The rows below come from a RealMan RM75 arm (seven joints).
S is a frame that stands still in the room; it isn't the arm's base.
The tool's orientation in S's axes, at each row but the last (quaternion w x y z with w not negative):
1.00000 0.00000 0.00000 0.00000
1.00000 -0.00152 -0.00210 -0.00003
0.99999 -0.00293 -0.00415 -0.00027
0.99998 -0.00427 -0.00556 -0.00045
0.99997 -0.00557 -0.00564 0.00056
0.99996 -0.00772 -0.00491 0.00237
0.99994 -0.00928 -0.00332 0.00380
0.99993 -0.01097 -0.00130 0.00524
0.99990 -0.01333 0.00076 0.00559
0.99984 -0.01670 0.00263 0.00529
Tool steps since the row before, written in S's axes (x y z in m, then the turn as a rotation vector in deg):
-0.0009 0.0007 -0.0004 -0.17 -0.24 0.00
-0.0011 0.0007 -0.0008 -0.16 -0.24 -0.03
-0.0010 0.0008 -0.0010 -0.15 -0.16 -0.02
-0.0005 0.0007 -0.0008 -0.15 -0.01 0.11
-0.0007 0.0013 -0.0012 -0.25 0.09 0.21
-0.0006 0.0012 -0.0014 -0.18 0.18 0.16
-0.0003 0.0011 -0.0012 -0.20 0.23 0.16
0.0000 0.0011 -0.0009 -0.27 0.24 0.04
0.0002 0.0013 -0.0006 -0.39 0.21 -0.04
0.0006 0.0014 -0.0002 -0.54 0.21 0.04
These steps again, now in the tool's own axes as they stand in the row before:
-0.0009 0.0007 -0.0004 -0.17 -0.24 0.00
-0.0011 0.0007 -0.0008 -0.16 -0.24 -0.03
-0.0010 0.0008 -0.0010 -0.15 -0.16 -0.02
-0.0005 0.0007 -0.0008 -0.15 -0.01 0.11
-0.0007 0.0013 -0.0012 -0.25 0.09 0.21
-0.0006 0.0012 -0.0014 -0.18 0.18 0.16
-0.0003 0.0011 -0.0012 -0.20 0.23 0.17
0.0000 0.0011 -0.0009 -0.27 0.24 0.05
0.0002 0.0013 -0.0006 -0.39 0.22 -0.03
0.0006 0.0014 -0.0002 -0.54 0.21 0.04

